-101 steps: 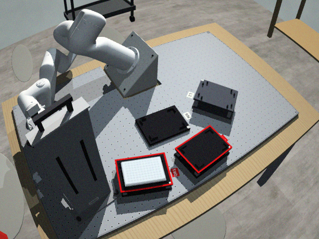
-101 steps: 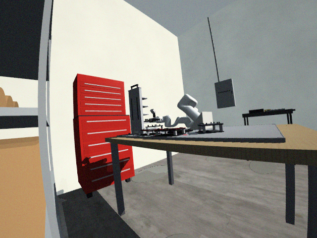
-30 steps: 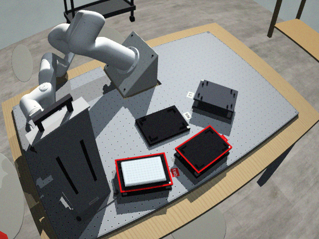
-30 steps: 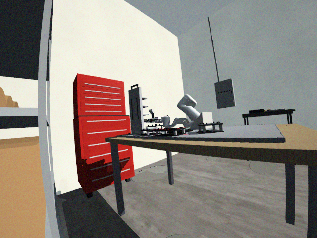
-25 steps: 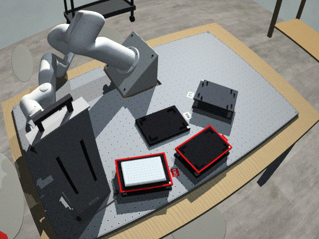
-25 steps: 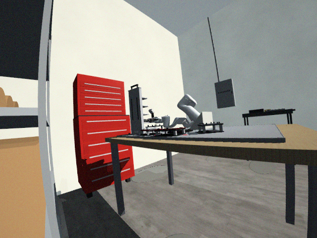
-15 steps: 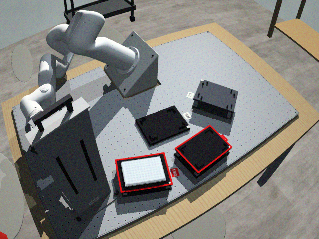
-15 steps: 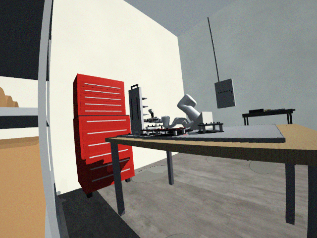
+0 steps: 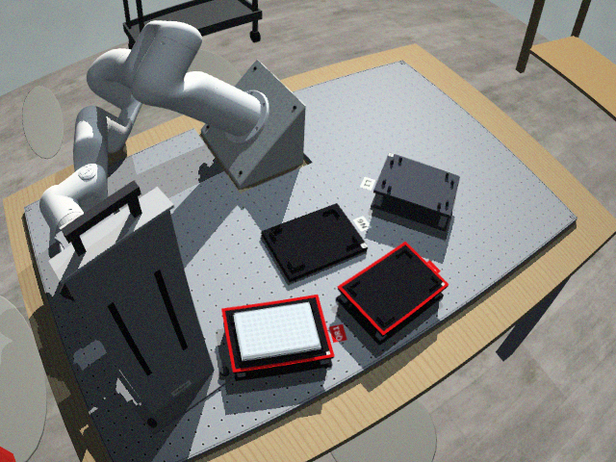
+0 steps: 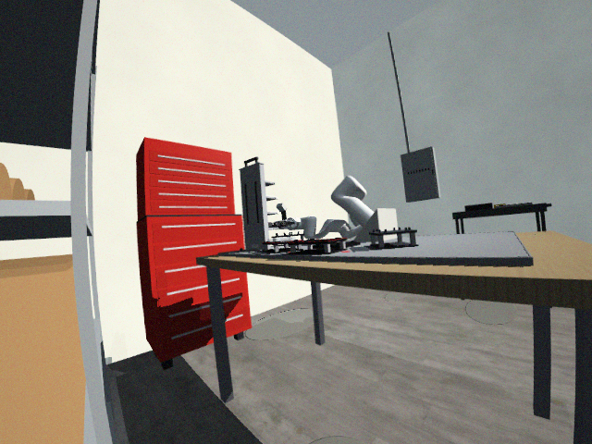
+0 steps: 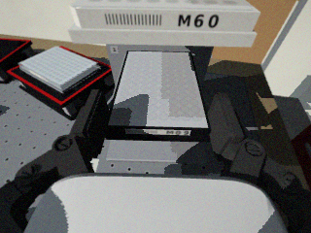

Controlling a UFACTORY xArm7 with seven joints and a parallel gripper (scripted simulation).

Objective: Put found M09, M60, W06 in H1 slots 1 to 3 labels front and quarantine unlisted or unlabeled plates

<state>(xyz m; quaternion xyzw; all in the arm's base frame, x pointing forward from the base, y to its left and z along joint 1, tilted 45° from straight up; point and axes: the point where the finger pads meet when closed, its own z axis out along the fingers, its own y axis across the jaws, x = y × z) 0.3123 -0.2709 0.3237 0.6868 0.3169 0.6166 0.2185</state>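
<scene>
Right now the dark-framed plate is 5 cm ahead of my hand, 1 cm to the left of it and 2 cm below it. Also, from my hand: handle (14 cm ahead, 2 cm to the left, 32 cm above); then plate hotel H1 (14 cm ahead, 2 cm to the left, 8 cm above); then white well plate (15 cm ahead, 21 cm to the left, 8 cm below).
</scene>
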